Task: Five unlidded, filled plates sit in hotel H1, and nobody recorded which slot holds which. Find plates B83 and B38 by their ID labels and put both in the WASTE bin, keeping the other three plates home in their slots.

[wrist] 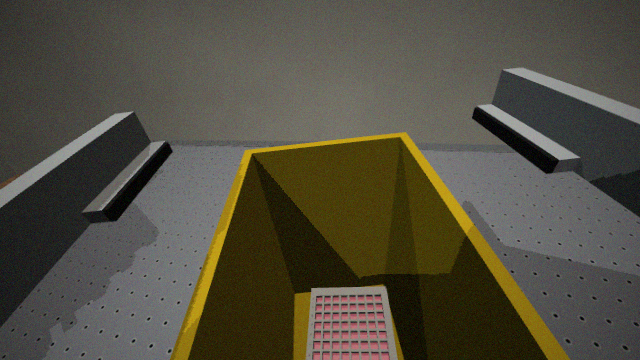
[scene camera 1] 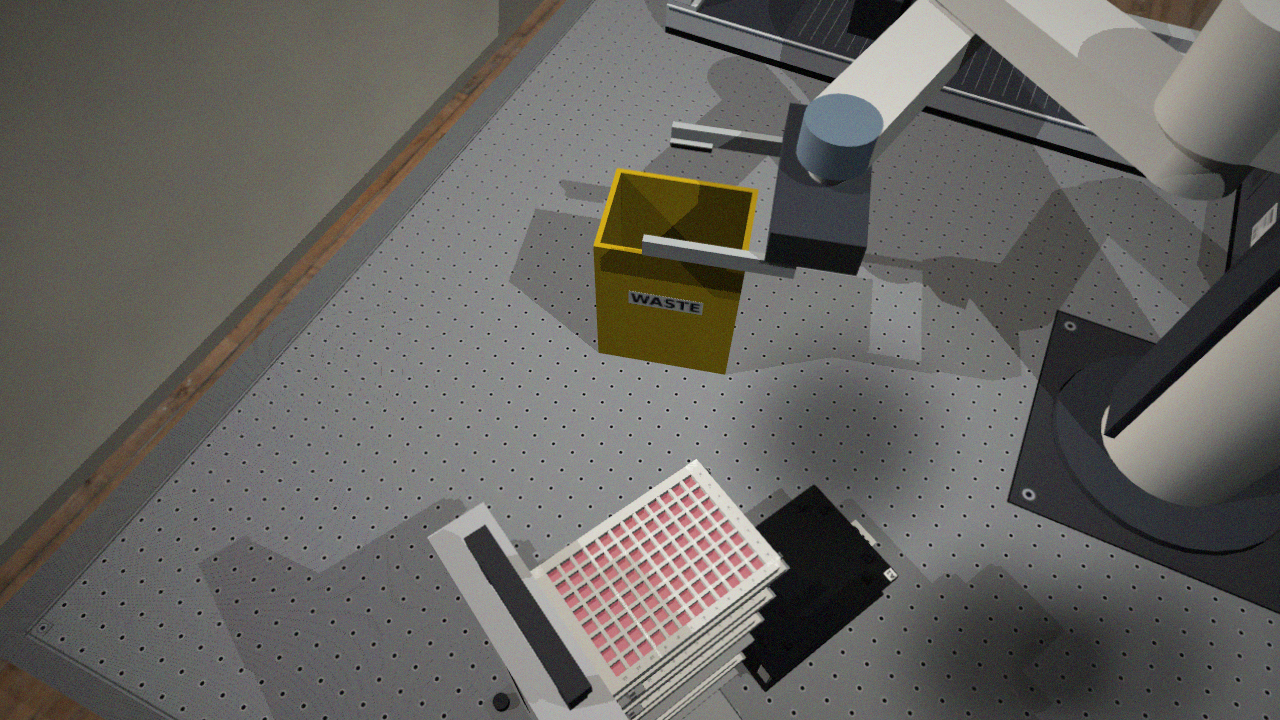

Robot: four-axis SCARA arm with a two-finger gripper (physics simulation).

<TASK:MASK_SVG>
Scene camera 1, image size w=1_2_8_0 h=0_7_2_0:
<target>my gripper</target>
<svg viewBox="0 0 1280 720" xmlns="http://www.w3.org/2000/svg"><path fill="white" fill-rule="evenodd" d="M872 165L861 176L844 181L820 178L807 171L797 158L796 147L804 112L808 105L790 103L783 137L673 121L670 140L672 148L712 153L712 148L780 157L766 253L644 234L642 255L794 279L797 267L856 276L867 249Z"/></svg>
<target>plate B83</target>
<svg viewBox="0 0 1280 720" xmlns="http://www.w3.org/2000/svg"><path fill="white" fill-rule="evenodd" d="M767 587L642 683L646 691L623 709L621 708L624 714L627 714L771 601L773 596L767 590Z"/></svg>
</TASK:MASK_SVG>
